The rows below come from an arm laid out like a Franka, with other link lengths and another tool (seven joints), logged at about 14 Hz.
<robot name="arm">
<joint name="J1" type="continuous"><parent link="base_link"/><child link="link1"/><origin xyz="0.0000 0.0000 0.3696"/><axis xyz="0 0 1"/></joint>
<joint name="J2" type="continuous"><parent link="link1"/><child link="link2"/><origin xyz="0.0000 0.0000 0.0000"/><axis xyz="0 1 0"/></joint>
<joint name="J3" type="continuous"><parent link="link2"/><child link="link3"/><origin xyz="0.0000 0.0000 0.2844"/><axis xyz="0 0 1"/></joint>
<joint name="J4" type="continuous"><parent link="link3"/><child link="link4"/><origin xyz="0.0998 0.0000 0.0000"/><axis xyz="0 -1 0"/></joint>
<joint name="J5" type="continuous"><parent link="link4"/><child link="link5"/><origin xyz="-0.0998 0.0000 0.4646"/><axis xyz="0 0 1"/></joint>
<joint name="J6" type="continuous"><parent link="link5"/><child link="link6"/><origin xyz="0.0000 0.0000 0.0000"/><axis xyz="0 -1 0"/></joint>
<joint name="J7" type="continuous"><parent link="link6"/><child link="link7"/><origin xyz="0.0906 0.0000 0.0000"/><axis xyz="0 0 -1"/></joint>
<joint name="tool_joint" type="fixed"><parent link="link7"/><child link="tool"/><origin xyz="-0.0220 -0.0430 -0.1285" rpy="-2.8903 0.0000 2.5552"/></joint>
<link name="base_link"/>
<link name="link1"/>
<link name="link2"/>
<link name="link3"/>
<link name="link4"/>
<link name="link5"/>
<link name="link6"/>
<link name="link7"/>
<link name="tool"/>
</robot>
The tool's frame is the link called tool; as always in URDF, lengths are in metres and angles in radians. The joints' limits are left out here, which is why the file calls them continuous.
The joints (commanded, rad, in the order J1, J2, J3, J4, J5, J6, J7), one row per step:
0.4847, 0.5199, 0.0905, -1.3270, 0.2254, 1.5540, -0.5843
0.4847, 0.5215, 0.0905, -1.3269, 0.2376, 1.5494, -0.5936
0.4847, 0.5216, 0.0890, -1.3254, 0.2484, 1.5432, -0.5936
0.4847, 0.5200, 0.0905, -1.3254, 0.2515, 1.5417, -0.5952
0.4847, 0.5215, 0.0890, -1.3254, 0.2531, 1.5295, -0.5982
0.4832, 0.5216, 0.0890, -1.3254, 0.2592, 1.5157, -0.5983
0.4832, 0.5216, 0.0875, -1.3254, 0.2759, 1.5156, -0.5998
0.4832, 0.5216, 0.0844, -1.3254, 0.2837, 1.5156, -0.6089
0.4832, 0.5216, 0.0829, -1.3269, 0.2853, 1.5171, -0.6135
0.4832, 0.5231, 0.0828, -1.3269, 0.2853, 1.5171, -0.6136
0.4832, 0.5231, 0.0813, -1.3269, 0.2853, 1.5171, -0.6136
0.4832, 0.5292, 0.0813, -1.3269, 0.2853, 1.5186, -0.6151
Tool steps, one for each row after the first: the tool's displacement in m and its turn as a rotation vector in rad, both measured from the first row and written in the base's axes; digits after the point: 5 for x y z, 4 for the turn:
-0.00123, 0.00142, -0.00163, 0.0106, 0.0109, 0.0065
-0.00218, 0.00158, -0.00135, 0.0166, 0.0202, 0.0038
-0.00309, 0.00273, -0.00023, 0.0205, 0.0219, 0.0062
-0.00431, 0.00145, -0.00204, 0.0161, 0.0339, 0.0105
-0.00616, 0.00039, -0.00280, 0.0149, 0.0488, 0.0113
-0.00692, 0.00158, -0.00293, 0.0285, 0.0570, 0.0071
-0.00616, 0.00107, -0.00314, 0.0373, 0.0594, 0.0106
-0.00566, 0.00053, -0.00396, 0.0397, 0.0595, 0.0127
-0.00562, 0.00049, -0.00508, 0.0390, 0.0608, 0.0127
-0.00512, -0.00035, -0.00512, 0.0384, 0.0604, 0.0113
-0.00484, -0.00021, -0.00964, 0.0368, 0.0644, 0.0121

